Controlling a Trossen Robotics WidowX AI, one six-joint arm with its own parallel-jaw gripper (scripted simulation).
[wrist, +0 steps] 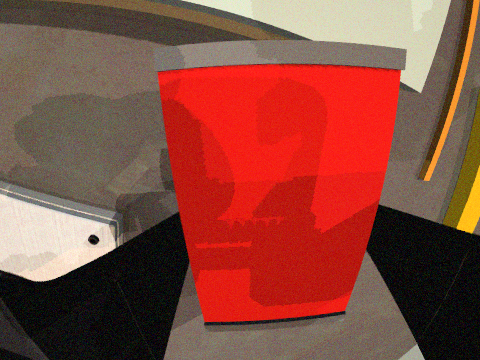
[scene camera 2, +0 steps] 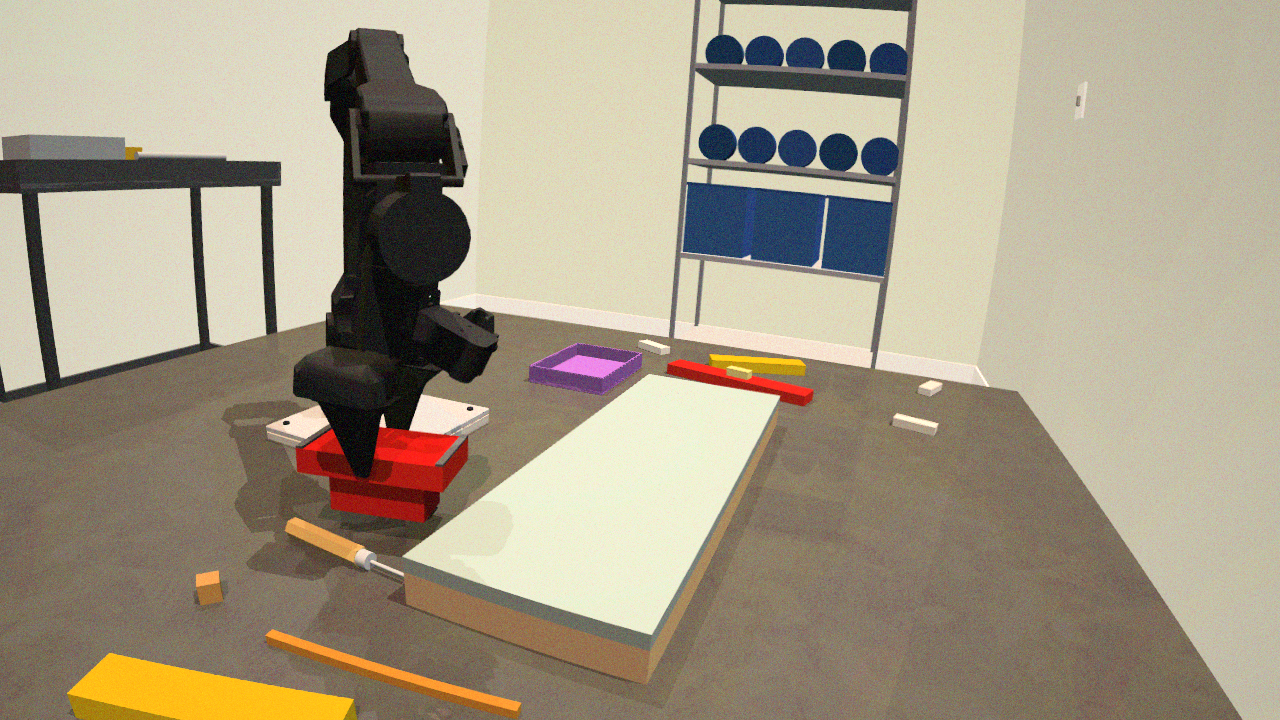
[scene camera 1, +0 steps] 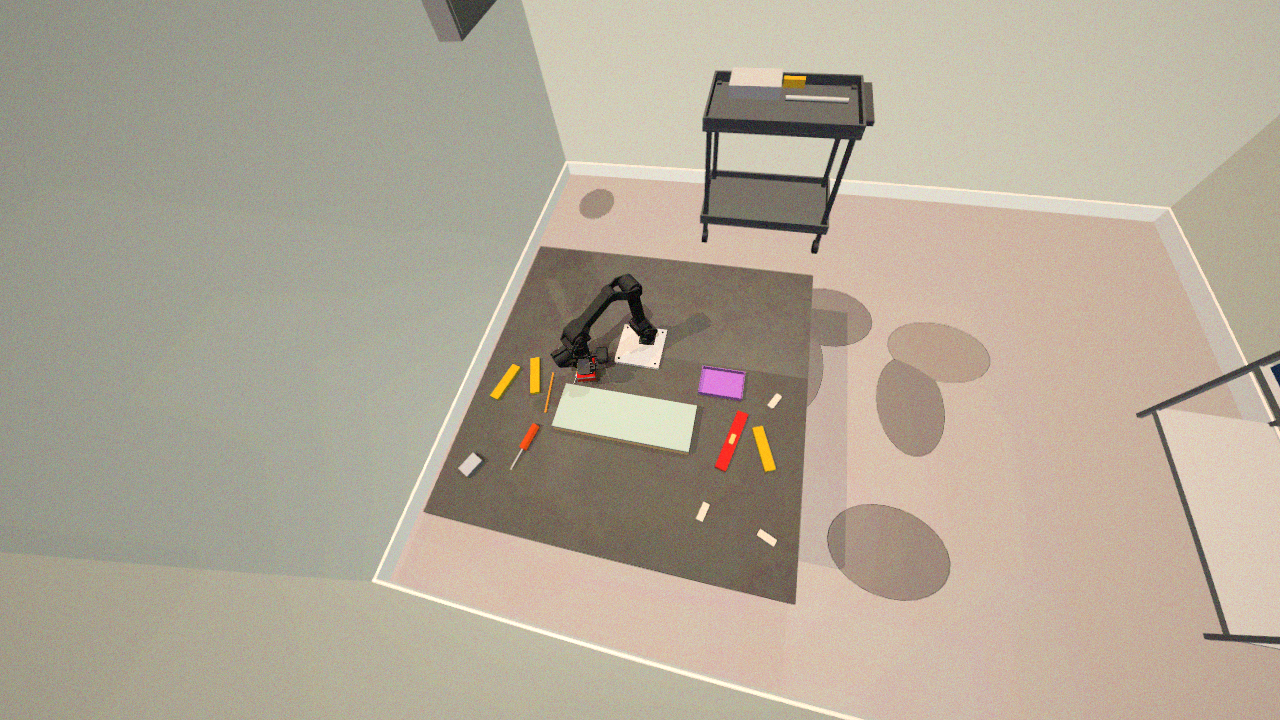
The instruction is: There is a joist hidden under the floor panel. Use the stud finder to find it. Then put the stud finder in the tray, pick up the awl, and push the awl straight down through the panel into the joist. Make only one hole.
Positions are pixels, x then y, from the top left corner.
Scene:
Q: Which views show the small orange cube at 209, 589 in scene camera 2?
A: Scene camera 2 only.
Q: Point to a red bar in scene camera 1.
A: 729, 447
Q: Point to a purple tray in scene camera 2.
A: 587, 368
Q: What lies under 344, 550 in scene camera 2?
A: An awl.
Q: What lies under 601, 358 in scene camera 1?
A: My gripper.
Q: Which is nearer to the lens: the small orange cube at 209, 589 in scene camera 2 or the yellow block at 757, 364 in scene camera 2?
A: The small orange cube.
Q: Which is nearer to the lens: the red stud finder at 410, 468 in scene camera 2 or the red bar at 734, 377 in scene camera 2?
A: The red stud finder.

